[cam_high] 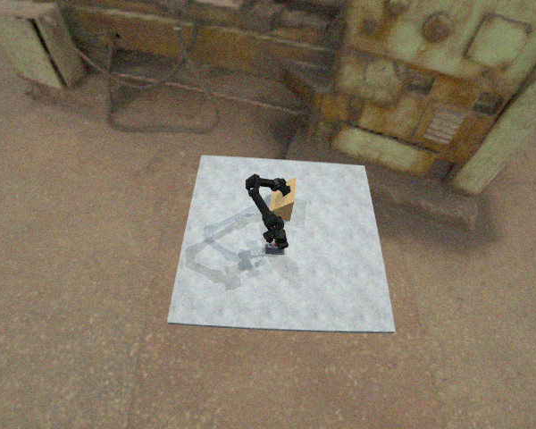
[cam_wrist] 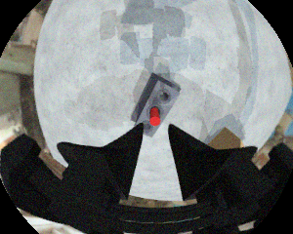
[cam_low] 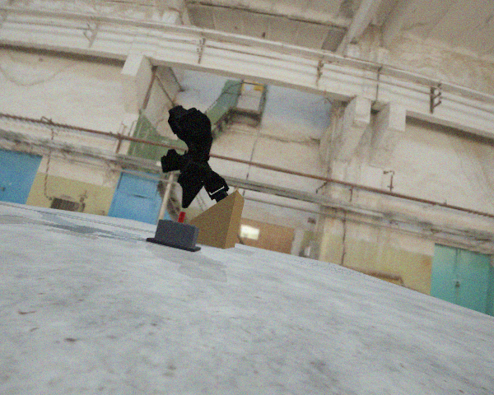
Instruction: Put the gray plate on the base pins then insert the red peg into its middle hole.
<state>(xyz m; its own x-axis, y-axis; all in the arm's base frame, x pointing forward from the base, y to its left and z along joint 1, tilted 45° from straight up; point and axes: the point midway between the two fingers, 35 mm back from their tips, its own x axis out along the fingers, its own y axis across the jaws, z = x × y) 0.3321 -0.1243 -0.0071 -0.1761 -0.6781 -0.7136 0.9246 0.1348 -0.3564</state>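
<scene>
The red peg is 5 cm below my gripper tip. From my gripper tip the other things lie so: dark flat base: 9 cm below; then plate: 5 cm below.
</scene>
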